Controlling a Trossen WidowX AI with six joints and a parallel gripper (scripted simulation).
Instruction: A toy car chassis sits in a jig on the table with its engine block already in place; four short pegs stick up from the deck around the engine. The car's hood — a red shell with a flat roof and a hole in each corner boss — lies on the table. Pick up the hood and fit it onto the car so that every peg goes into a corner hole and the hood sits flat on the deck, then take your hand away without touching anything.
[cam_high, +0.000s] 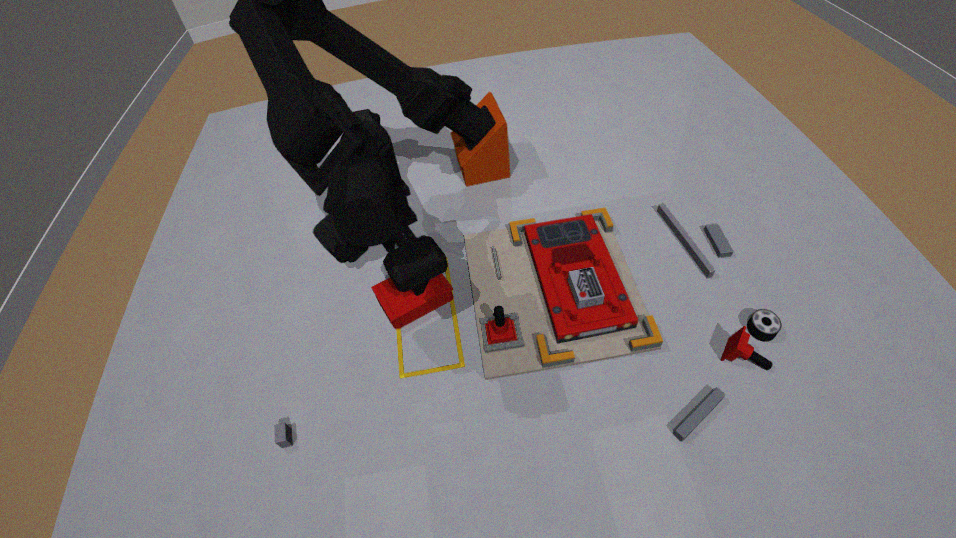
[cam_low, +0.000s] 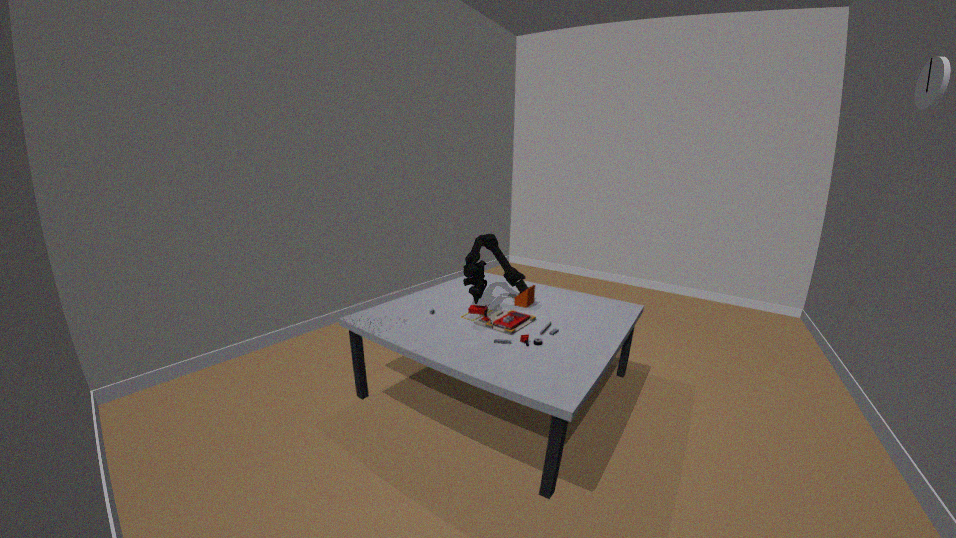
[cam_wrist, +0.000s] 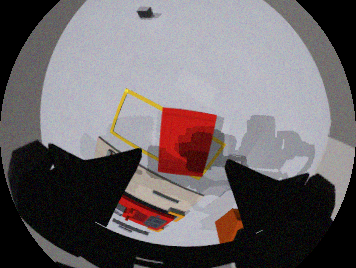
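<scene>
Right now the red hood is 50 mm below my gripper tip. Round my gripper tip: grey engine block 80 mm ahead, 230 mm to the left, 40 mm below; wheel 200 mm ahead, 440 mm to the left, 50 mm below.
</scene>
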